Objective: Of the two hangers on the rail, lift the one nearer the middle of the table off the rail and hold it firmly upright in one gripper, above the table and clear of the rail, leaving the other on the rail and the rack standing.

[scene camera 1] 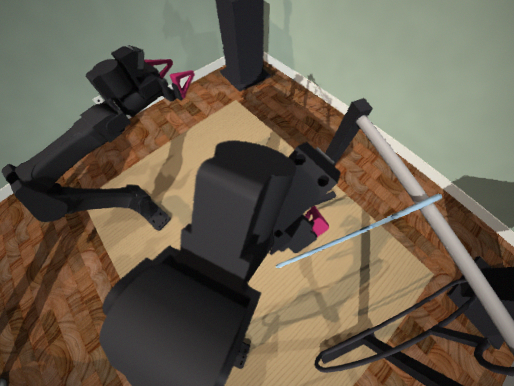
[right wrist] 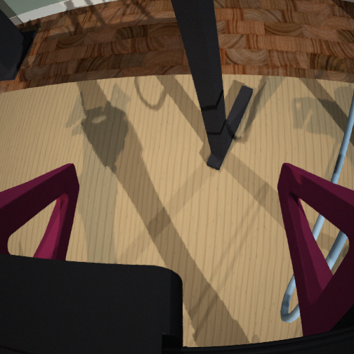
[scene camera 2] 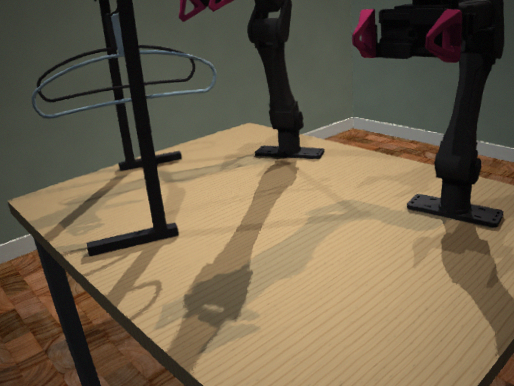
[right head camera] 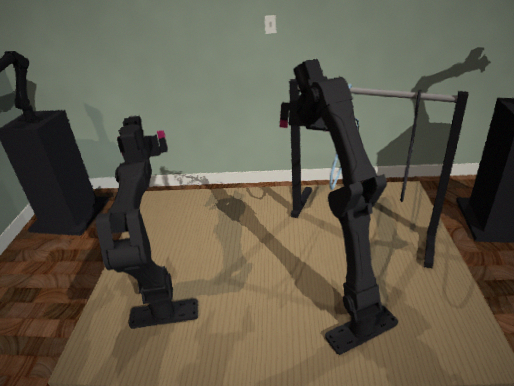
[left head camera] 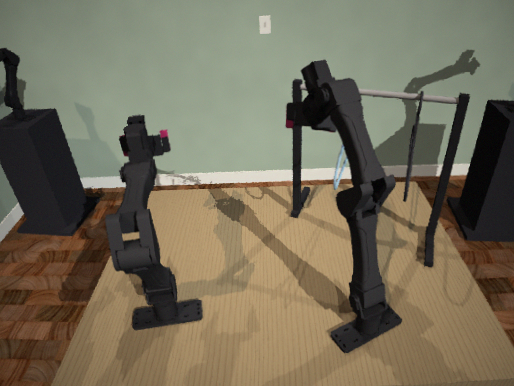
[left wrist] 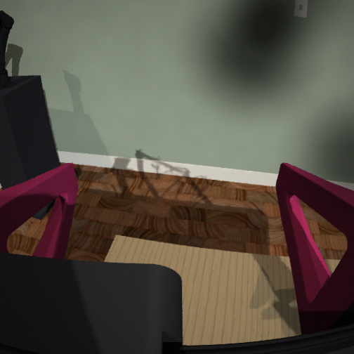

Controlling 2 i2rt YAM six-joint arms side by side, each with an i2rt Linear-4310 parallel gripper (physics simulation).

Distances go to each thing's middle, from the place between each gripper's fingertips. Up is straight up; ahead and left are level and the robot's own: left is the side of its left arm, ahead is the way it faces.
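Labels:
The black rack [right head camera: 461, 99] is 180 mm below my right hand, 90 mm ahead of it and 210 mm to the right of it.
My left hand is 9 cm short of the black rack, and it is 14 cm above the rack and 70 cm to the left of it.

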